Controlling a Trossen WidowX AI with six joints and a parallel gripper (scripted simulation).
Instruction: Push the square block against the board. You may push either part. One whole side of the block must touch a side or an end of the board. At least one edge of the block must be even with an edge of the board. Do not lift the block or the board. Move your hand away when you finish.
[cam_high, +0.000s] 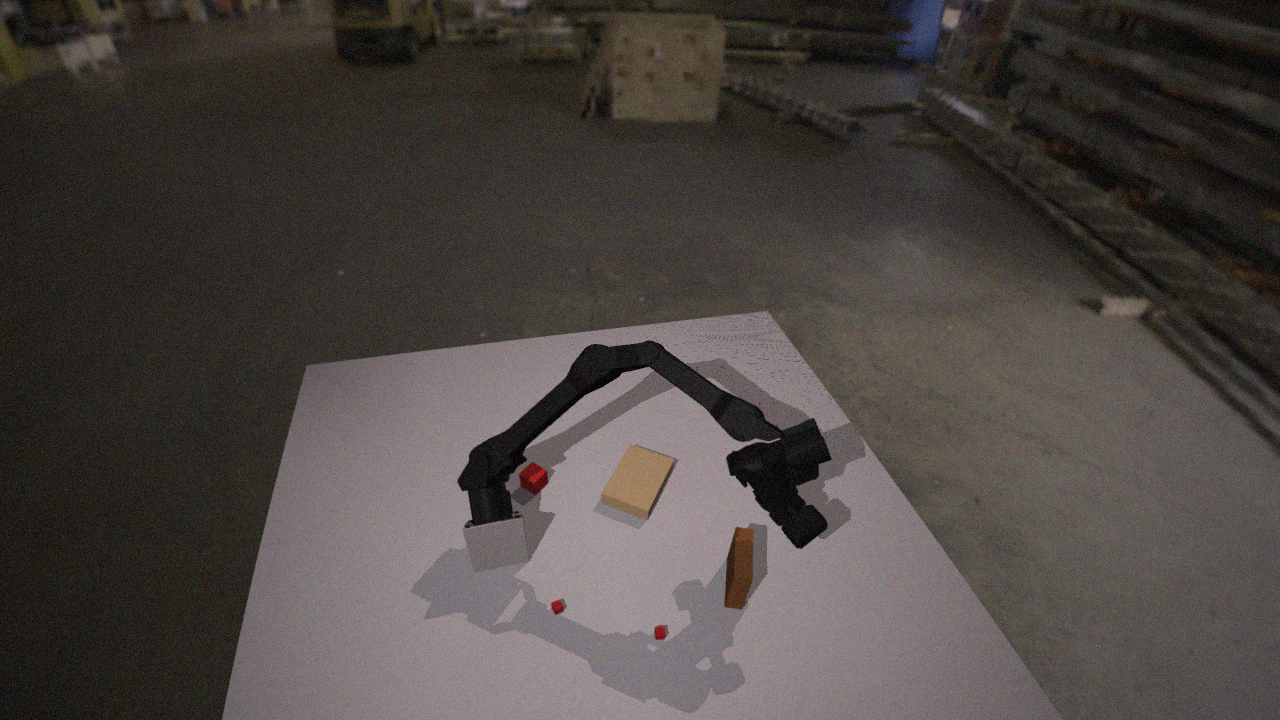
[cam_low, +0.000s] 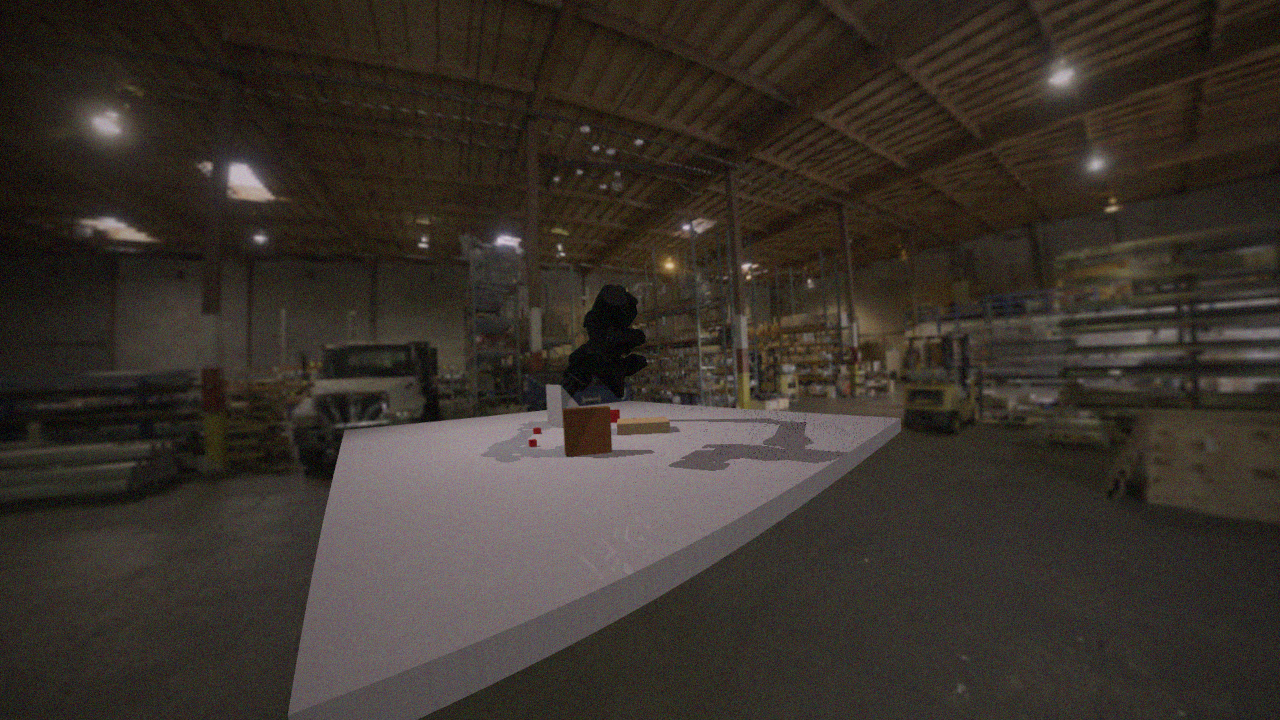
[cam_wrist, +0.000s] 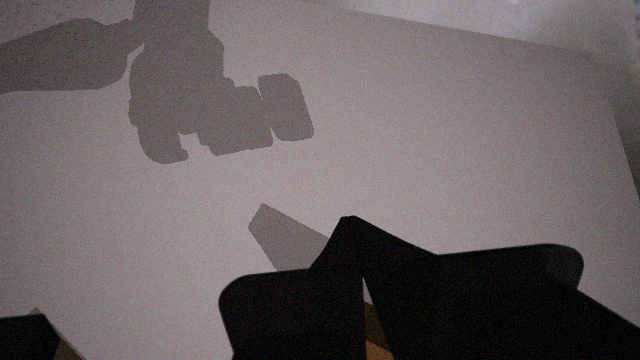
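My gripper tip is now 10 cm past the square block, 1 cm to the left of it and 8 cm above it. The rest, counted from my gripper tip: tan board 17 cm behind, 26 cm to the left, 11 cm below; then red cube 38 cm behind, 33 cm to the left, 11 cm below.
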